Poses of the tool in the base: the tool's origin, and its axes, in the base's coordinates. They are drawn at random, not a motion.
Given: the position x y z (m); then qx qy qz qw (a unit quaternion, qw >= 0).
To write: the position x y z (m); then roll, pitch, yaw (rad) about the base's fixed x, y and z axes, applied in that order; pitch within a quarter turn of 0, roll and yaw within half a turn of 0. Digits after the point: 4 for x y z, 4 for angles.
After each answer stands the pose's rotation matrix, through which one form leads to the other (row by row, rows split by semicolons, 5 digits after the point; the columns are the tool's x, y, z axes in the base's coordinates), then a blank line. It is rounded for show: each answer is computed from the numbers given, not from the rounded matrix.
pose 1, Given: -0.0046 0.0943 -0.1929 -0.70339 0.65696 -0.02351 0.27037
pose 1, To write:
-0.0046 0.0943 -0.1929 -2.6922 0.3280 -1.4270
0.13571 -0.91148 0.38832; -0.93690 0.00939 0.34946; -0.32217 -0.41124 -0.85270

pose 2, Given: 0.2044 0.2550 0.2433 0.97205 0.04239 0.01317 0.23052
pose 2, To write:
0.2044 0.2550 0.2433 2.6756 -0.0061 0.0886
0.99606 0.07634 0.04515; 0.08848 -0.89013 -0.44704; 0.00606 0.44927 -0.89337

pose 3, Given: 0.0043 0.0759 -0.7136 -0.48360 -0.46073 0.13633 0.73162
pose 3, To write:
0.0043 0.0759 -0.7136 -1.4422 -0.5732 0.8754
0.53828 0.24614 -0.80602; 0.64510 0.49509 0.58200; 0.54230 -0.83325 0.10771

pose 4, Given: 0.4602 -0.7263 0.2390 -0.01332 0.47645 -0.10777 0.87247
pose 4, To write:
0.4602 -0.7263 0.2390 -0.2268 0.9764 -0.3666
0.52276 0.17536 0.83425; -0.20074 0.97642 -0.07945; -0.82851 -0.12594 0.54564

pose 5, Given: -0.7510 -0.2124 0.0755 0.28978 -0.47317 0.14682 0.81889
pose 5, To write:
-0.7510 -0.2124 0.0755 0.7180 -1.0353 -0.0662
0.50911 -0.51469 -0.68986; -0.03377 0.78894 -0.61354; 0.86004 0.33565 0.38427

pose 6, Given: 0.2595 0.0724 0.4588 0.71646 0.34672 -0.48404 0.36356
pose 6, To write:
0.2595 0.0724 0.4588 2.5350 1.2397 0.4619
0.29098 0.84878 -0.44148; 0.14487 -0.49522 -0.85660; -0.94570 0.18530 -0.26706

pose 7, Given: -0.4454 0.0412 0.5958 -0.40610 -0.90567 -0.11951 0.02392
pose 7, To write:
-0.4454 0.0412 0.5958 2.9412 -0.1409 2.3127
-0.66902 0.74129 0.05374; 0.72986 0.64160 0.23590; 0.14039 0.19704 -0.97029

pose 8, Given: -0.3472 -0.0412 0.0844 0.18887 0.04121 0.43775 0.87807
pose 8, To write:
-0.3472 -0.0412 0.0844 0.3783 -0.0931 0.9071
0.61335 -0.75318 0.23773; 0.78432 0.54541 -0.29560; 0.09298 0.36776 0.92526

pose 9, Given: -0.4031 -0.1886 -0.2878 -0.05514 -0.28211 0.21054 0.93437
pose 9, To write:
-0.4031 -0.1886 -0.2878 -0.2597 -0.5282 0.5139
0.75217 -0.36233 -0.55041; 0.42456 0.90527 -0.01575; 0.50397 -0.22183 0.83475

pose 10, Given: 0.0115 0.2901 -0.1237 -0.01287 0.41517 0.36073 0.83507
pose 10, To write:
0.0115 0.2901 -0.1237 0.4015 0.7792 0.9822
0.39502 -0.61316 0.68411; 0.59178 0.73942 0.32102; -0.70268 0.27803 0.65494

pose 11, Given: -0.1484 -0.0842 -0.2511 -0.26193 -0.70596 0.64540 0.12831
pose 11, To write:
-0.1484 -0.0842 -0.2511 -1.7069 0.1576 2.5686
-0.82986 0.20420 -0.51927; 0.53545 0.02969 -0.84404; -0.15694 -0.97848 -0.13398

